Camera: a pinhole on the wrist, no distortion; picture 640 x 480 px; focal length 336.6 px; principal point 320.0 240.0 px. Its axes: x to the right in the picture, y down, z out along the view. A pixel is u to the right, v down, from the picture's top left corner.
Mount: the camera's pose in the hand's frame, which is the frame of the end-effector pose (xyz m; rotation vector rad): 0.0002 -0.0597 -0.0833 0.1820 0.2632 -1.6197
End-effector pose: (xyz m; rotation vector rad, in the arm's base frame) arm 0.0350 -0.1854 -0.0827 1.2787 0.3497 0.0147
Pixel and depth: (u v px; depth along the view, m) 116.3 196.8 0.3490
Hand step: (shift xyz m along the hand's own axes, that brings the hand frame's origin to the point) -0.0156 0.0479 0.3124
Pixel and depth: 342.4 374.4 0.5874
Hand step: 0.2561 -0.2733 0.4556
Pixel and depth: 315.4 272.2 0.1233
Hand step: 0.0173 -0.0931 0.0348
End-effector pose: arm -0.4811 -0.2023 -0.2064 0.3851 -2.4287 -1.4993
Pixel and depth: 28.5 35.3 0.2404
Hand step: -0.1215 0.0806 0.2134
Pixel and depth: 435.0 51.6 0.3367
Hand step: -0.1812 -0.2540 0.2191
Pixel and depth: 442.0 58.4 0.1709
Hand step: -0.0887 -0.1619 0.0690
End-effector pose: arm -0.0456 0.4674 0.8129 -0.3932 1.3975 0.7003
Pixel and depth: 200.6 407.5 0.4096
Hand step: 0.2304 -0.0453 0.3377
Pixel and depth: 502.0 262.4 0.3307
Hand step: 0.0241 -0.3245 0.1834
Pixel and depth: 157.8 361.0 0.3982
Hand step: 0.1725 0.0057 0.3432
